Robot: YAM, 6 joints.
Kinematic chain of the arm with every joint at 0, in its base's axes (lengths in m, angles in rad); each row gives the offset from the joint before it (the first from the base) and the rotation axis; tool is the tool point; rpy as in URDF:
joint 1: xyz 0 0 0.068 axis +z
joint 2: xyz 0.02 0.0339 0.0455 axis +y
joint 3: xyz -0.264 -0.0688 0 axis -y
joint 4: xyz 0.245 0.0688 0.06 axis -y
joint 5: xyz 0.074 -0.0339 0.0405 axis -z
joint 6: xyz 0.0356 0 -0.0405 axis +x
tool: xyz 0 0 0 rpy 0 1.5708 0
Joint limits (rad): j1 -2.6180..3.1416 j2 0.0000..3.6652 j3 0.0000..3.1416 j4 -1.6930..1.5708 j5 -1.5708..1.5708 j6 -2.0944..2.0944
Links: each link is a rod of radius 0.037 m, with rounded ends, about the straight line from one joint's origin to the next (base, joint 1, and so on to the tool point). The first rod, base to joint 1, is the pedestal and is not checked.
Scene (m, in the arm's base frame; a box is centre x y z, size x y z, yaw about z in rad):
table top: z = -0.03
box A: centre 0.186 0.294 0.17 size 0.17 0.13 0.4 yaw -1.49
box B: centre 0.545 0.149 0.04 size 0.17 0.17 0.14 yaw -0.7
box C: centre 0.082 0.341 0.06 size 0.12 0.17 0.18 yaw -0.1
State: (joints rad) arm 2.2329 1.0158 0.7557 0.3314 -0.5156 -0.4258
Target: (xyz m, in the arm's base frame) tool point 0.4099 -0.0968 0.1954
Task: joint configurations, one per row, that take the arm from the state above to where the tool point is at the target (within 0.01 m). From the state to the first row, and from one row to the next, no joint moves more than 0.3 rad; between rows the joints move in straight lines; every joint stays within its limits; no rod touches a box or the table.
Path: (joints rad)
1: 1.9468 0.8465 0.7944 0.4021 -0.6313 -0.3204
2: 1.6607 0.6772 0.8331 0.4729 -0.7469 -0.2151
3: 1.3746 0.5079 0.8718 0.5436 -0.8626 -0.1097
4: 1.0886 0.3386 0.9105 0.6143 -0.9783 -0.0043
5: 0.8025 0.1693 0.9492 0.6850 -1.0940 0.1010
6: 0.5164 0.0000 0.9879 0.7558 -1.2096 0.2064
7: 0.4063 0.2703 1.0067 0.7033 -1.0757 0.1161
8: 0.2961 0.5406 1.0255 0.6509 -0.9417 0.0258
9: 0.1860 0.8108 1.0442 0.5984 -0.8077 -0.0646
10: 0.0758 1.0811 1.0630 0.5460 -0.6738 -0.1549
11: -0.0343 1.3514 1.0818 0.4936 -0.5398 -0.2452
12: -0.1445 1.6217 1.1006 0.4411 -0.4058 -0.3355
13: -0.2546 1.8919 1.1193 0.3887 -0.2719 -0.4258

